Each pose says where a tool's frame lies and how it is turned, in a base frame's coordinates. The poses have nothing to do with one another.
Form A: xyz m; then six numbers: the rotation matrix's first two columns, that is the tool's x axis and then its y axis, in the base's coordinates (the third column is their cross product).
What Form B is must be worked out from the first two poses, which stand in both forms.
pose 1, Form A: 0.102, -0.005, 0.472, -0.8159, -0.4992, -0.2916, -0.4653, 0.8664, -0.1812
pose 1, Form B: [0.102, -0.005, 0.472], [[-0.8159, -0.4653, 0.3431], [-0.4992, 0.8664, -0.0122], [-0.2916, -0.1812, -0.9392]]
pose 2, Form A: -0.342, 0.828, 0.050, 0.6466, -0.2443, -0.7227, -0.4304, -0.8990, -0.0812
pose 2, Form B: [-0.342, 0.828, 0.050], [[0.6466, -0.4304, -0.6299], [-0.2443, -0.8990, 0.3636], [-0.7227, -0.0812, -0.6864]]
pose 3, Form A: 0.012, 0.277, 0.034, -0.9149, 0.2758, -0.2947, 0.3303, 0.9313, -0.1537
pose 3, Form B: [0.012, 0.277, 0.034], [[-0.9149, 0.3303, 0.2321], [0.2758, 0.9313, -0.2380], [-0.2947, -0.1537, -0.9431]]
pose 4, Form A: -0.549, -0.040, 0.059, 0.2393, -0.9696, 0.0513, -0.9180, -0.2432, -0.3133
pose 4, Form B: [-0.549, -0.040, 0.059], [[0.2393, -0.9180, 0.3163], [-0.9696, -0.2432, 0.0279], [0.0513, -0.3133, -0.9483]]
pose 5, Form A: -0.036, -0.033, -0.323, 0.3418, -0.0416, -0.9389, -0.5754, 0.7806, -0.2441
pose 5, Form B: [-0.036, -0.033, -0.323], [[0.3418, -0.5754, 0.7431], [-0.0416, 0.7806, 0.6237], [-0.9389, -0.2441, 0.2429]]
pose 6, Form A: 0.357, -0.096, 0.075, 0.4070, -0.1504, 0.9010, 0.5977, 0.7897, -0.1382
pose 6, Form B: [0.357, -0.096, 0.075], [[0.4070, 0.5977, -0.6907], [-0.1504, 0.7897, 0.5948], [0.9010, -0.1382, 0.4113]]
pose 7, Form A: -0.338, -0.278, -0.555, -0.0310, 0.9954, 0.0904, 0.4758, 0.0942, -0.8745
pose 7, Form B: [-0.338, -0.278, -0.555], [[-0.0310, 0.4758, -0.8790], [0.9954, 0.0942, 0.0159], [0.0904, -0.8745, -0.4765]]
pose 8, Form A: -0.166, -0.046, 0.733, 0.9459, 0.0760, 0.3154, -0.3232, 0.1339, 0.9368
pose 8, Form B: [-0.166, -0.046, 0.733], [[0.9459, -0.3232, 0.0290], [0.0760, 0.1339, -0.9881], [0.3154, 0.9368, 0.1512]]
